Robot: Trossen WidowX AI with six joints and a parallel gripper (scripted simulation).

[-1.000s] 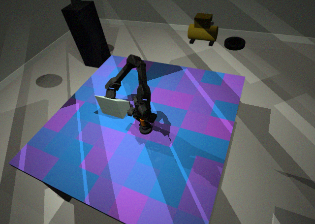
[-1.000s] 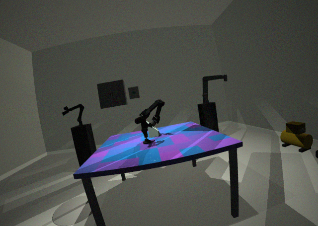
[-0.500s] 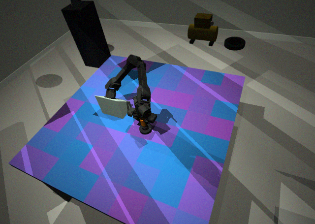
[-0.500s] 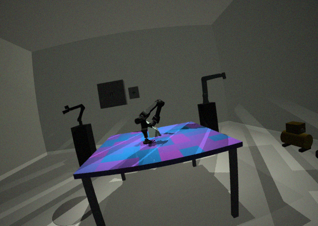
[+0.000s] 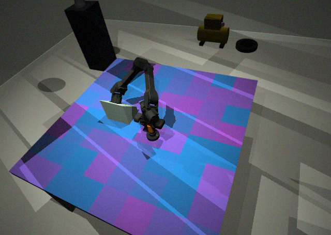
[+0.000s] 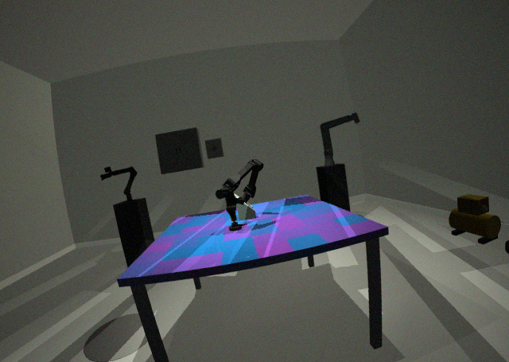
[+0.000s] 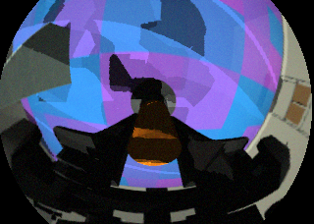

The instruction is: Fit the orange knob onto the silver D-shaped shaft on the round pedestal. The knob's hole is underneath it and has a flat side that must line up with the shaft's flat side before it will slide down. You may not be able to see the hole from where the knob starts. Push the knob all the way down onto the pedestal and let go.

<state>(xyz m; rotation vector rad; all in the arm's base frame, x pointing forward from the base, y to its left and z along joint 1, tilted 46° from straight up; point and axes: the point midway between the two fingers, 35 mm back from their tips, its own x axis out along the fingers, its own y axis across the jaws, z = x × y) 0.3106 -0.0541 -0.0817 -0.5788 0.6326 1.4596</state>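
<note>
Right now the round dark pedestal is 40 mm below my gripper tip. The rest, counted from my gripper tip: orange knob (30 mm above).
</note>
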